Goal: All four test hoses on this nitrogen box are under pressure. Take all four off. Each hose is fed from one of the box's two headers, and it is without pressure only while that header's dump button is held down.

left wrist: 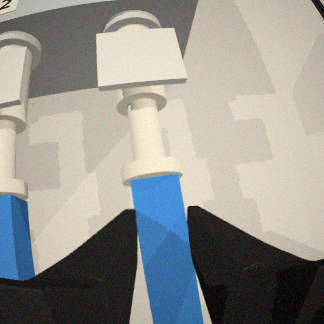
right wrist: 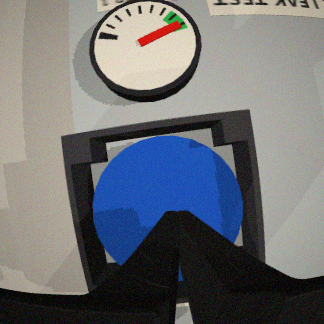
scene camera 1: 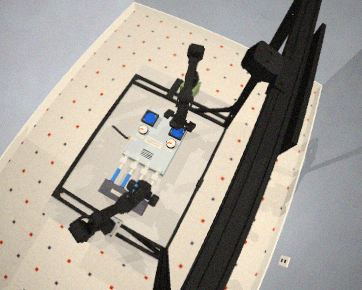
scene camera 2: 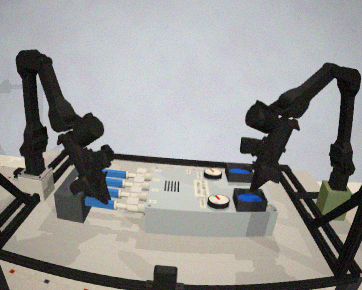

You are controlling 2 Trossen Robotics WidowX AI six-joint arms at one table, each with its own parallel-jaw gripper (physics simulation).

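Frame: origin at the left arm's base, x ahead, y left, z up, level; millimetres.
Seen in the pictures: left gripper, fingertip midpoint: (left wrist: 161,217) (scene camera 2: 108,202); right gripper, fingertip midpoint: (right wrist: 176,220) (scene camera 2: 250,191); left arm's base, origin of the base link: (scene camera 1: 108,225) (scene camera 2: 35,171); right arm's base, origin of the base link: (scene camera 2: 337,186).
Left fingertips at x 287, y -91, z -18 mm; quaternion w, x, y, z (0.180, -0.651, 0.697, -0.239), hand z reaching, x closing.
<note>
Offsets run from my left fingertips to a thing's top centre. "spot": to the spot under its first point.
The light blue-grey box @(spot: dx +169, dy +6, dz +18 mm) (scene camera 1: 162,161) (scene camera 2: 200,221) has four hoses at its ports. My left gripper (scene camera 1: 146,190) (scene camera 2: 106,200) (left wrist: 161,217) is shut on the blue sleeve of the end hose @(spot: dx -45, dy -10, dz -3 mm) (scene camera 2: 92,202) (left wrist: 159,200), nearest the viewer in scene camera 2; its pale fitting meets the port. A neighbouring hose @(spot: dx -1, dy +61, dz +1 mm) (left wrist: 14,232) is attached beside it. Two others (scene camera 2: 117,174) (scene camera 2: 118,183) show farther back, attached. My right gripper (scene camera 1: 177,128) (scene camera 2: 255,188) (right wrist: 176,220) is shut and empty, its tips over the near blue dump button @(dx +373, dy +16, dz +34 mm) (scene camera 2: 250,199) (right wrist: 162,175). The gauge @(spot: dx +286, dy +1, dz +33 mm) (scene camera 2: 218,201) (right wrist: 142,65) beside it reads in the green.
The other dump button @(dx +370, dy +206, dz +34 mm) (scene camera 1: 149,118) (scene camera 2: 240,171) and its gauge (scene camera 1: 143,129) (scene camera 2: 213,173) are at the box's far side. A dark block (scene camera 1: 106,187) (scene camera 2: 70,207) stands at the hoses' outer ends. A black frame (scene camera 1: 95,135) surrounds the work area.
</note>
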